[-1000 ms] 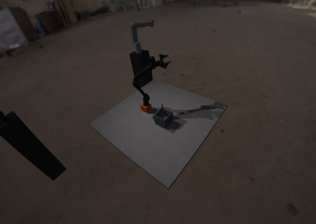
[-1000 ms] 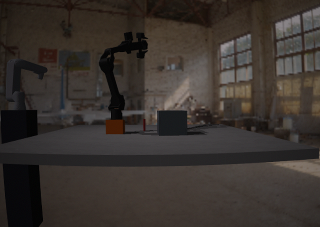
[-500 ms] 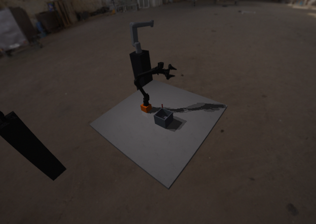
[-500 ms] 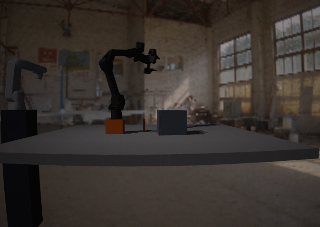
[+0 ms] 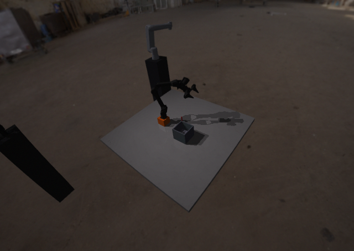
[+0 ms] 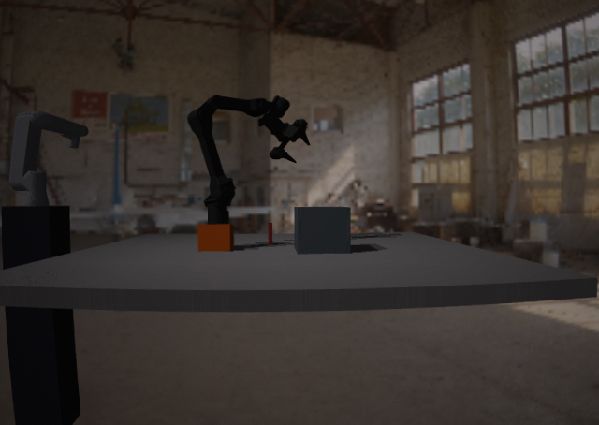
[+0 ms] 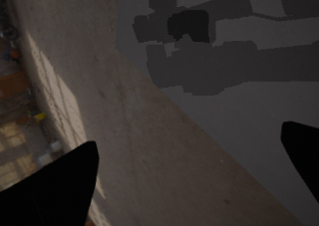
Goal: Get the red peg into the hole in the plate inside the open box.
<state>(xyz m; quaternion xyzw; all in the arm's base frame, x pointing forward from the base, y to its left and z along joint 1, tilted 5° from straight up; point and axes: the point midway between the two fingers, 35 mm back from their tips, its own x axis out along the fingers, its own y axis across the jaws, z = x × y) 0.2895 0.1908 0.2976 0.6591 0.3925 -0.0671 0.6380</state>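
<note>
Now: gripper tip 130 mm past the red peg, 120 mm to the left of it and 300 mm above it. The rest, counted from my gripper tip: plate 20 mm ahead, 310 mm to the right, 290 mm below.
</note>
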